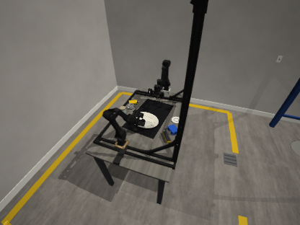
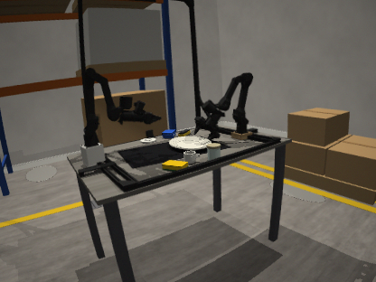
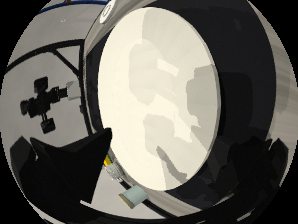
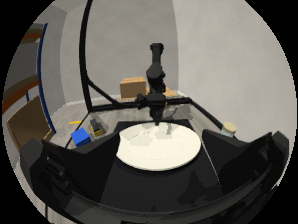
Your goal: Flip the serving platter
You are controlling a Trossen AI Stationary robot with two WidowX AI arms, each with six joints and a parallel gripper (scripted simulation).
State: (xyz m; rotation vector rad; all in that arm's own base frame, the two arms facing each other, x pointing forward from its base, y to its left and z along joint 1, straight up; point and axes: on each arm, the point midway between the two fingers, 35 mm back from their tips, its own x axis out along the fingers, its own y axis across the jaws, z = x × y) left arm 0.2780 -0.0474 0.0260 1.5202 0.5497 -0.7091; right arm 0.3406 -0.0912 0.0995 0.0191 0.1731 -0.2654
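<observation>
Now: left hand 90 mm to the left of the white serving platter and 50 mm above it. Round my left hand: black drying mat 200 mm to the right, 60 mm below; then mug 270 mm ahead, 200 mm to the right, 40 mm below; then yellow-black item 300 mm behind, 40 mm below, 10 mm to the left.
My right gripper is now 21 cm to the right of the white serving platter and 19 cm above it. From my right hand the other things lie so: yellow sponge 30 cm ahead, 19 cm below; then black drying mat 1 cm behind, 10 cm to the left, 21 cm below; then mug 26 cm ahead, 10 cm to the left, 18 cm below.
</observation>
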